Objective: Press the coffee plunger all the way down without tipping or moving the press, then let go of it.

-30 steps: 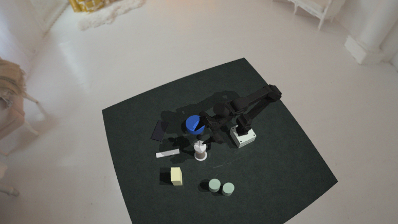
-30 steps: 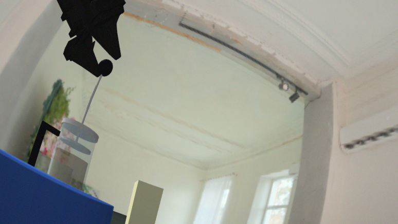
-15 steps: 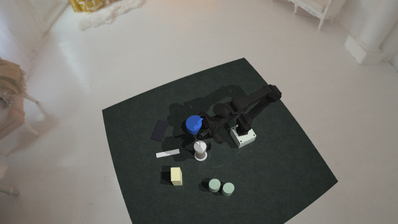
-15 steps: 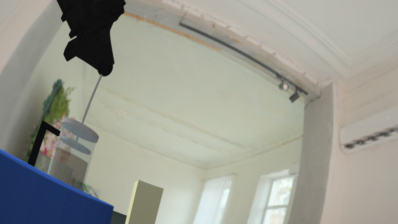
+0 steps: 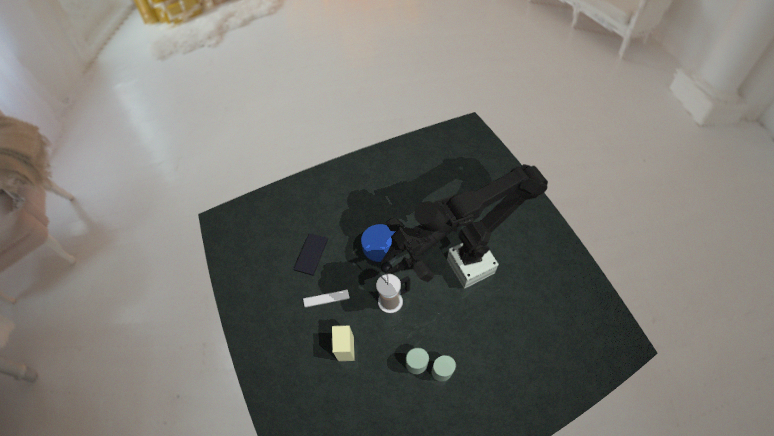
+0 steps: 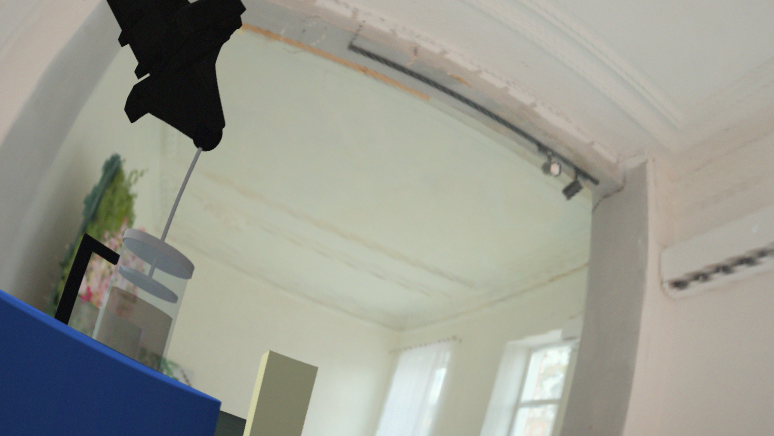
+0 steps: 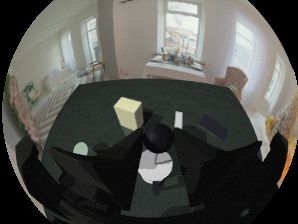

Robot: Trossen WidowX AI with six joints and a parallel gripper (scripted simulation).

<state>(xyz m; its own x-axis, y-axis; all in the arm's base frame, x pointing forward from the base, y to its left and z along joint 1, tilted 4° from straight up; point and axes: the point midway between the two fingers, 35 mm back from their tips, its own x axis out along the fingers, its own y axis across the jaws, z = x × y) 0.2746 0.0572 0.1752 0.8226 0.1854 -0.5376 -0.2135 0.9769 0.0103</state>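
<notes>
Now: gripper tip 20 mm past the coffee press, 10 mm to the left of it and 120 mm above it. Also, from my gripper tip: white bar (190 mm ahead, 60 mm to the right, 240 mm below); blue cylinder (30 mm behind, 210 mm to the right, 220 mm below).
</notes>
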